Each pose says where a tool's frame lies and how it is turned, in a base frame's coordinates. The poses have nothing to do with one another.
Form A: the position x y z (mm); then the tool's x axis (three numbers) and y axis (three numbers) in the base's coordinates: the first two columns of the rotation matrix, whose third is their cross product.
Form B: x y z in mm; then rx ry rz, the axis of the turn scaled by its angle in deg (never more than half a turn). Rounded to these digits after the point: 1 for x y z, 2 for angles.
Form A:
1: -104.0 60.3 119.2 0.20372 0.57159 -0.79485 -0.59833 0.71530 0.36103
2: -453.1 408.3 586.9 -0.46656 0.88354 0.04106 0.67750 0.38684 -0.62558
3: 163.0 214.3 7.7 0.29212 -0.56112 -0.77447 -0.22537 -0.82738 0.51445
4: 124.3 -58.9 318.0 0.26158 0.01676 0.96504 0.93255 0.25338 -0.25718
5: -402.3 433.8 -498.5 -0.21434 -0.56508 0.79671 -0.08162 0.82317 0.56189
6: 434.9 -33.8 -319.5 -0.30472 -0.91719 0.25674 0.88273 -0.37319 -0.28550
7: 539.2 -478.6 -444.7 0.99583 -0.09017 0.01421 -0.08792 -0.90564 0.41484
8: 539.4 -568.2 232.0 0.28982 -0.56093 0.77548 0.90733 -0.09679 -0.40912
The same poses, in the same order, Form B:
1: -104.0 60.3 119.2 -1.64 62.74 46.76
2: -453.1 408.3 586.9 -77.55 -130.78 44.20
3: 163.0 214.3 7.7 129.42 -40.92 -88.65
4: 124.3 -58.9 318.0 -64.31 -63.76 -48.10
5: -402.3 433.8 -498.5 28.70 -100.31 -27.40
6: 434.9 -33.8 -319.5 -25.75 6.11 -109.00
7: 539.2 -478.6 -444.7 155.31 -7.26 -0.42
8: 539.4 -568.2 232.0 -62.02 -23.72 -73.95
